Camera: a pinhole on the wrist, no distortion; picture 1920 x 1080 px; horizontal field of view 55.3 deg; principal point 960.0 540.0 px. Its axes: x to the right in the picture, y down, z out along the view. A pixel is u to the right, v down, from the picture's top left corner.
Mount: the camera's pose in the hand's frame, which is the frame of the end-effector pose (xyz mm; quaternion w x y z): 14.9 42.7 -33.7 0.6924 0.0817 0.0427 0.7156
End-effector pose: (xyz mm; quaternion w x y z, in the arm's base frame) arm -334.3 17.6 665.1 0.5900 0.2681 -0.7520 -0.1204
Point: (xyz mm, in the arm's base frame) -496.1 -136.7 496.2
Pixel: outside the picture
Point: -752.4 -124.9 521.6
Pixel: 607 834
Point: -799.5 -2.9 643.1
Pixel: 1253 657
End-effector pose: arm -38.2 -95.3 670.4 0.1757 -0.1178 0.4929 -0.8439
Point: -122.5 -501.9 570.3
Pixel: outside the picture
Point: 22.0 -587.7 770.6
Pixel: 1425 352
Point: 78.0 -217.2 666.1
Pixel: outside the picture
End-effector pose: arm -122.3 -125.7 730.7 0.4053 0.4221 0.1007 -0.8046
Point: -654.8 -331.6 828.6
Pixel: 110 239
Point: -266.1 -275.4 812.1
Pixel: 788 480
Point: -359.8 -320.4 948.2
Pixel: 833 849
